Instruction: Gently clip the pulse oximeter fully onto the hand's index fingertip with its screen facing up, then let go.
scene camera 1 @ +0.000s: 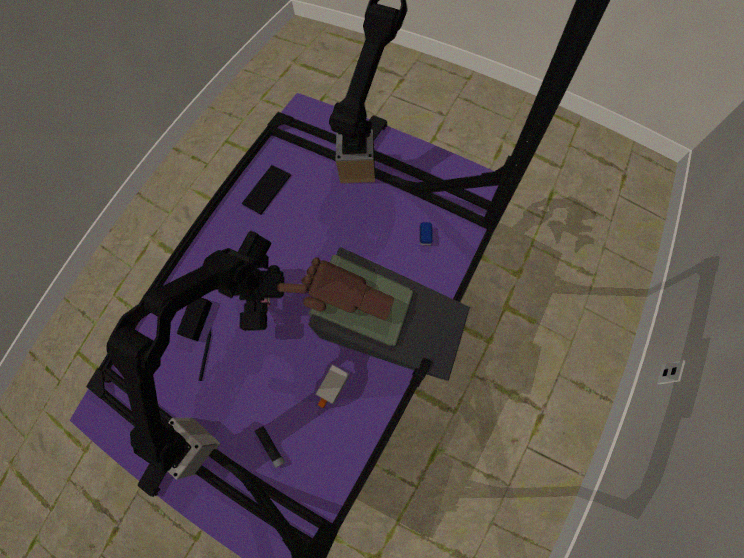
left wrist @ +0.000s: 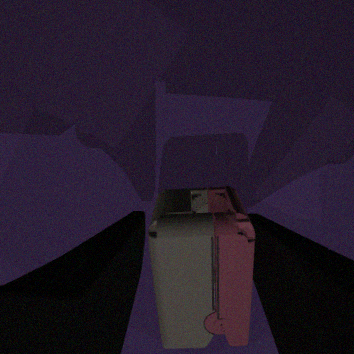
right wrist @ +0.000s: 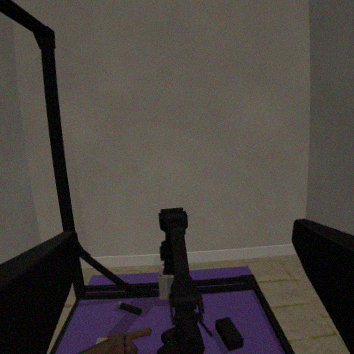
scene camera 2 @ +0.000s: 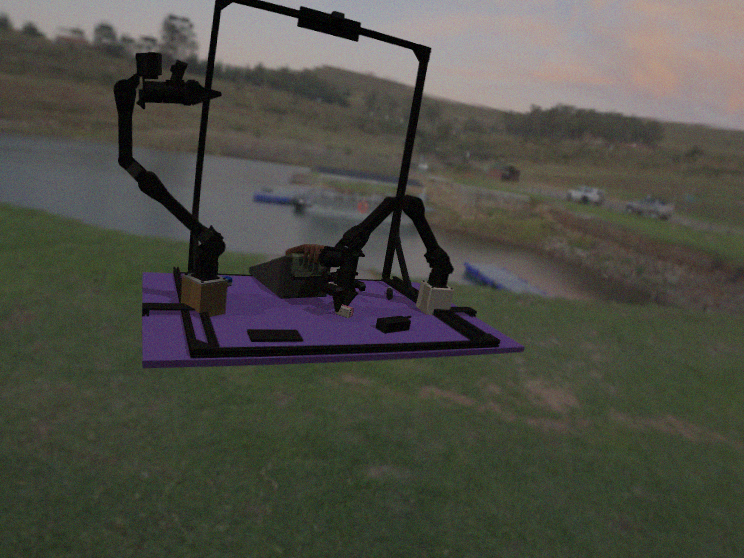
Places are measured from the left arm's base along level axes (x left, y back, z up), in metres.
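Pixels of known places: left gripper, fingertip midpoint: [scene camera 1: 264, 299] [left wrist: 194, 223] [scene camera 2: 339, 311]; right gripper, fingertip midpoint: [right wrist: 186, 236] [scene camera 2: 219, 94]; left arm's base, origin of the base link: [scene camera 1: 173, 448] [right wrist: 171, 269] [scene camera 2: 437, 285]; right arm's base, origin of the base link: [scene camera 1: 354, 144] [scene camera 2: 205, 277].
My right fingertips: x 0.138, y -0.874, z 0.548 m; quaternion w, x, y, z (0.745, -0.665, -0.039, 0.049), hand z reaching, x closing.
For each thing: its top centre in the pictures, then the offset to it from my right fingertips. "pt": a spot on its surface instead.
- pulse oximeter, middle of its top: [left wrist: 205, 299] [scene camera 1: 256, 299] [scene camera 2: 345, 306] dx -0.040, dy +0.484, dz -0.622 m
- dark grey ramp, surface spot: [scene camera 1: 444, 327] pt dx -0.463, dy +0.273, dz -0.610 m
- blue block, middle of its top: [scene camera 1: 426, 231] dx -0.286, dy +0.083, dz -0.621 m
- white box, middle of its top: [scene camera 1: 330, 387] dx -0.326, dy +0.545, dz -0.625 m
- black cylinder, middle of its top: [scene camera 1: 267, 447] [right wrist: 128, 304] dx -0.293, dy +0.747, dz -0.626 m
- thin black rod, middle of its top: [scene camera 1: 204, 353] dx -0.011, dy +0.678, dz -0.644 m
The pulse oximeter [scene camera 1: 265, 300] [scene camera 2: 345, 311] [left wrist: 187, 285] shows a white half and a pink half side by side in the left wrist view; its screen cannot be made out. My left gripper [scene camera 1: 268, 290] [scene camera 2: 342, 302] [left wrist: 194, 223] points down, its partly open fingers close on either side of the oximeter, with a thin gap at the white side. The brown hand [scene camera 1: 339, 285] [scene camera 2: 307, 249] [right wrist: 119, 344] lies on a green pad, its index finger [scene camera 1: 292, 288] [right wrist: 141, 332] extended beside the left gripper. My right gripper [scene camera 2: 218, 94] is open and raised high.
A dark grey ramp [scene camera 1: 444, 327] carries the pad. A blue block [scene camera 1: 426, 231], a white box [scene camera 1: 332, 383] with an orange tip, a black cylinder [scene camera 1: 268, 444], black boxes [scene camera 1: 266, 189] [scene camera 1: 193, 320] and a thin black rod [scene camera 1: 205, 357] lie around. A black frame edges the purple table.
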